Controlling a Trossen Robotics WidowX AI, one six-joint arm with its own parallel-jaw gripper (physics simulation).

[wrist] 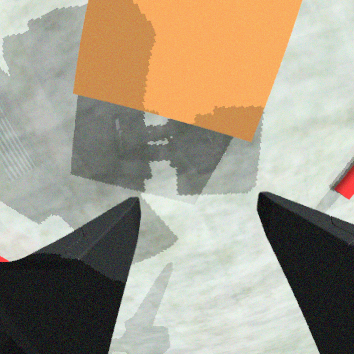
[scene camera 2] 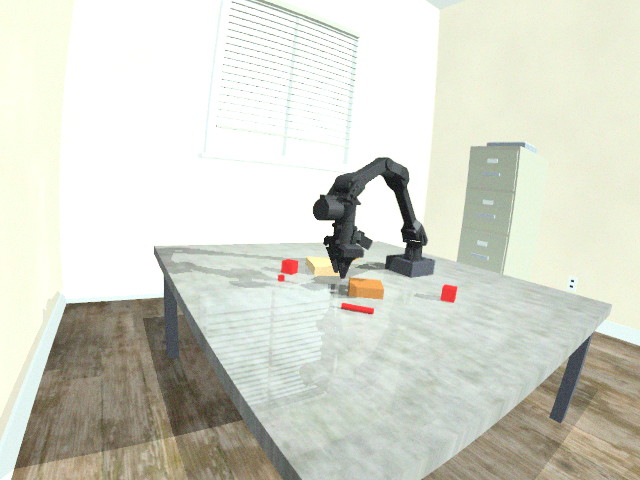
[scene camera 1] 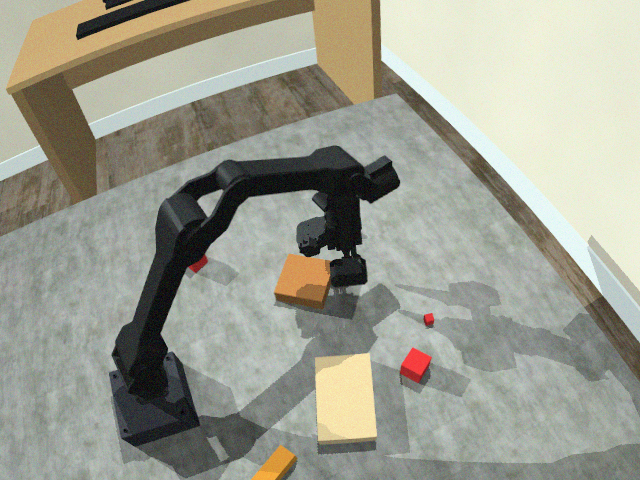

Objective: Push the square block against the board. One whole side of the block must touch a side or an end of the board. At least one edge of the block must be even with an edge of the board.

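Frame: origin at the arm's base, x ahead, y left, z up, level; millimetres.
Seen in the pictures: gripper, between the fingertips: [wrist: 198, 202] [scene camera 2: 339, 275]; arm's base, origin of its link: [scene camera 2: 412, 259] [scene camera 1: 150, 383].
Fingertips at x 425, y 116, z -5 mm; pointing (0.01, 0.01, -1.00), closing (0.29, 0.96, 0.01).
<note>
Offsets run from my fingertips to a thing's top centre. "spot": to the spot under its first point.
The square block, orange @(22 mm down, 82 mm back, 24 mm left) [scene camera 1: 302, 276] [scene camera 2: 366, 288] [wrist: 205, 60], lies flat on the table, clearly apart from the board and turned at a slight angle to it. The board, cream and rectangular @(22 mm down, 97 mm back, 241 mm right) [scene camera 1: 345, 397] [scene camera 2: 320, 265], lies flat nearer the camera in scene camera 1. It does not show in the wrist view. My gripper [scene camera 2: 341, 275] [wrist: 198, 202] is partly open and empty, low beside the block on its side away from the arm's base. In the wrist view the fingertips stand below the block's near edge with a gap. In scene camera 1 the fingertips are mostly hidden.
A red cube @(11 mm down, 41 mm ahead, 232 mm right) [scene camera 1: 415, 364] [scene camera 2: 289, 266] and a tiny red cube @(35 mm down, 109 mm ahead, 150 mm right) [scene camera 1: 428, 319] [scene camera 2: 280, 277] lie beyond the board. Another red cube @(11 mm down, 293 mm back, 170 mm left) [scene camera 1: 197, 264] [scene camera 2: 448, 293] is partly behind the arm. A red rod @(37 mm down, 33 mm ahead, 140 mm left) [scene camera 2: 357, 308] [wrist: 346, 186] lies near the block. A yellow-orange bar @(spot: 20 mm down, 246 mm back, 316 mm right) [scene camera 1: 275, 462] lies near the board.
</note>
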